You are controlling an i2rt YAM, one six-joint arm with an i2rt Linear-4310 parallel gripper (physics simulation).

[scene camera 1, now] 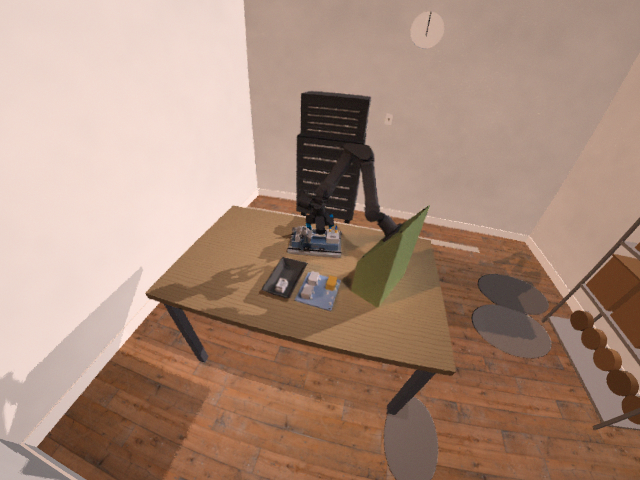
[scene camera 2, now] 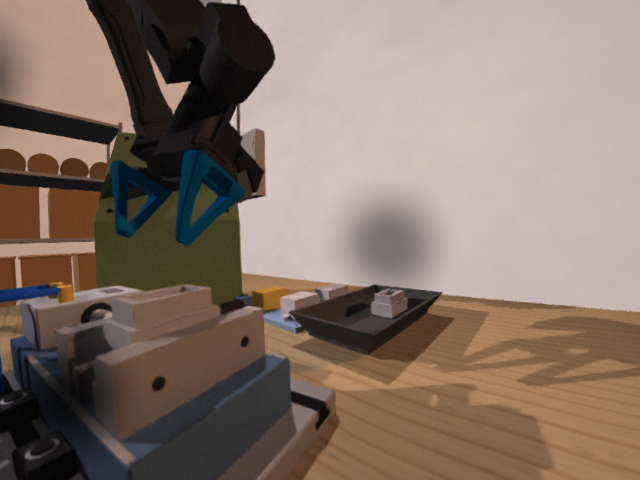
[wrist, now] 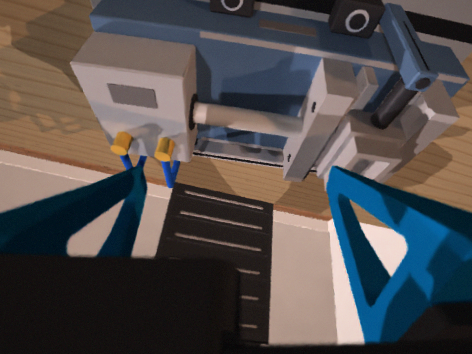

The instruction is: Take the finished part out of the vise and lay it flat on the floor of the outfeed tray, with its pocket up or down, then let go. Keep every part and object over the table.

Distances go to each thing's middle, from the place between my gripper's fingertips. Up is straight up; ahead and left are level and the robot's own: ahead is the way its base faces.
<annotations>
Now: the vise actuator box (wrist: pixel 169 68) 8 cm behind my hand, 7 cm below it and 3 cm to the right of it. From my hand the other things lie so: black rod (wrist: pixel 399 97) 9 cm ahead, 6 cm below, 1 cm to the left; vise (scene camera 2: pixel 217 427) 11 cm below, 4 cm to the right, 2 cm ahead.
</annotations>
